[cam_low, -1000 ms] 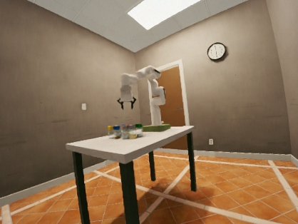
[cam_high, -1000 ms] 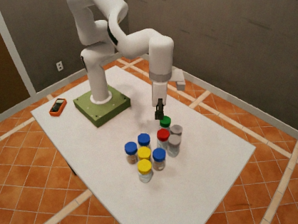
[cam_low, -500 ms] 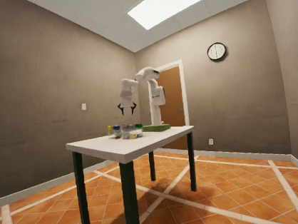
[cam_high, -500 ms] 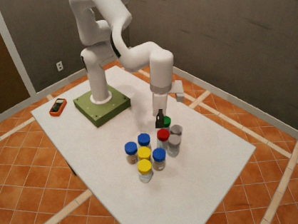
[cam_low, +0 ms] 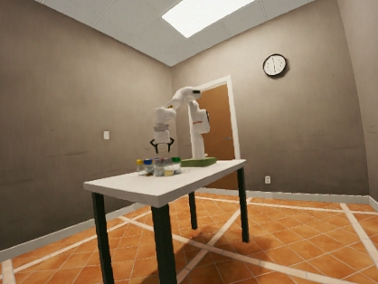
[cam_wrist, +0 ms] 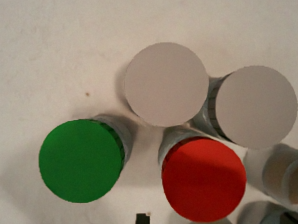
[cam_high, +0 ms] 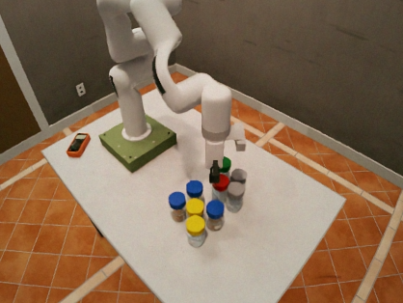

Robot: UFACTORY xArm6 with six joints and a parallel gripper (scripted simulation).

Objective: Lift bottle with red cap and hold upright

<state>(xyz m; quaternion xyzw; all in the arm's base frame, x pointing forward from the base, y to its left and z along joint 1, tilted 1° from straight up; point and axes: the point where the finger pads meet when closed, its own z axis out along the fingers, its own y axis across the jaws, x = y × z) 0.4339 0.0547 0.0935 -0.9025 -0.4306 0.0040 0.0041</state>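
Now: the red-capped bottle 11 cm below my hand, 2 cm to the left of it and 2 cm ahead of it. The rest, counted from my hand: green-capped bottle 11 cm below, 8 cm to the left, 4 cm behind; then grey-capped bottle 11 cm below, 8 cm to the left, 4 cm ahead.
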